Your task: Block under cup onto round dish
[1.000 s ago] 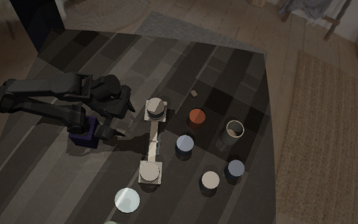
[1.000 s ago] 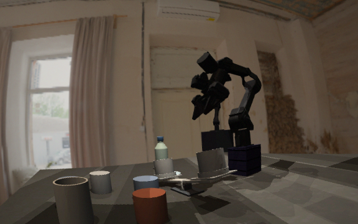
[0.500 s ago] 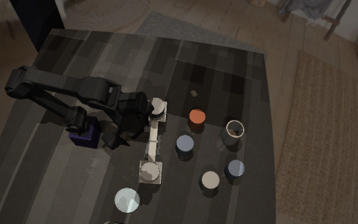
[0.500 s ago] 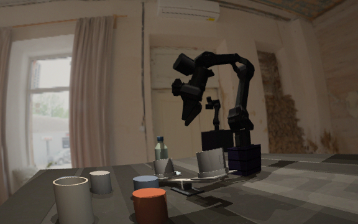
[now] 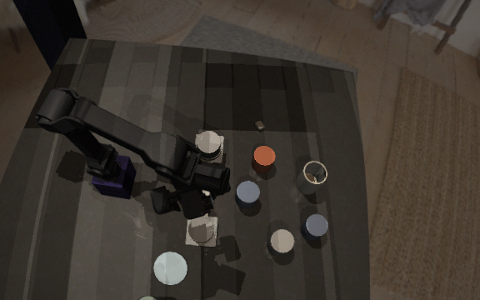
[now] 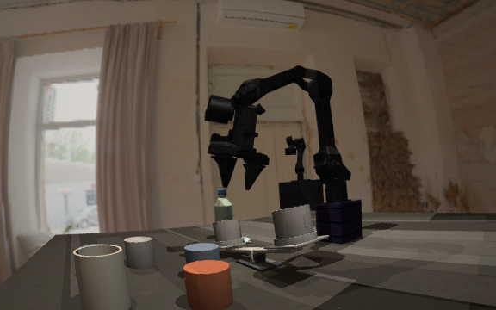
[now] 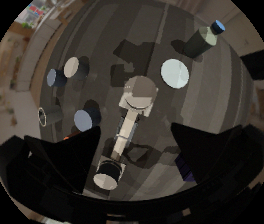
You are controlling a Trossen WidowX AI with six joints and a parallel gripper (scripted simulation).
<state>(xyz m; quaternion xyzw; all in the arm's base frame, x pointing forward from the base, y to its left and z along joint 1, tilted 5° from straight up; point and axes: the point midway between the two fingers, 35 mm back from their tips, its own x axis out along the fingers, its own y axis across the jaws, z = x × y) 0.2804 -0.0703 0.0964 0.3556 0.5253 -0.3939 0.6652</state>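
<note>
My gripper tip is now 13 cm above the grey block, 4 cm to the left of it and 2 cm short of it. From my gripper tip the other things lie so: round pale dish (17 cm below, 16 cm to the right, 6 cm behind); then pale green cylinder (28 cm to the right, 9 cm behind, 6 cm below); then small balance (15 cm below, 10 cm to the left, 1 cm ahead).
</note>
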